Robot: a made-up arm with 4 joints. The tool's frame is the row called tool.
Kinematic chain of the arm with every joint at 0, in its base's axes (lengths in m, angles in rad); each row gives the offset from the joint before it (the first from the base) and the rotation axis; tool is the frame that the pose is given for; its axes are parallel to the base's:
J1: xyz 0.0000 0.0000 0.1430 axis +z
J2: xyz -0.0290 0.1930 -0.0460 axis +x
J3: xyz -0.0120 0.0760 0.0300 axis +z
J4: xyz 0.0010 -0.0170 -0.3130 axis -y
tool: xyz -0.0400 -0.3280 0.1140
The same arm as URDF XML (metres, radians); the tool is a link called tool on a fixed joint. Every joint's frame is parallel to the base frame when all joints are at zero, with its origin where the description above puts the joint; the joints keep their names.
<robot name="arm">
<joint name="tool_joint" type="fixed"><parent link="link4"/><child link="tool"/><origin xyz="-0.04 -0.328 0.114"/></joint>
<joint name="J4" type="continuous"><parent link="link3"/><child link="link4"/><origin xyz="0.001 -0.017 -0.313"/><axis xyz="0 -1 0"/></joint>
<joint name="J3" type="continuous"><parent link="link2"/><child link="link3"/><origin xyz="-0.012 0.076 0.03"/><axis xyz="0 0 1"/></joint>
<joint name="J2" type="continuous"><parent link="link1"/><child link="link2"/><origin xyz="-0.029 0.193 -0.046"/><axis xyz="1 0 0"/></joint>
<joint name="J1" type="continuous"><parent link="base_link"/><child link="link1"/><origin xyz="0 0 0.143"/><axis xyz="0 0 1"/></joint>
<link name="base_link"/>
<link name="link1"/>
<link name="link2"/>
<link name="link3"/>
<link name="link4"/>
<link name="tool"/>
</robot>

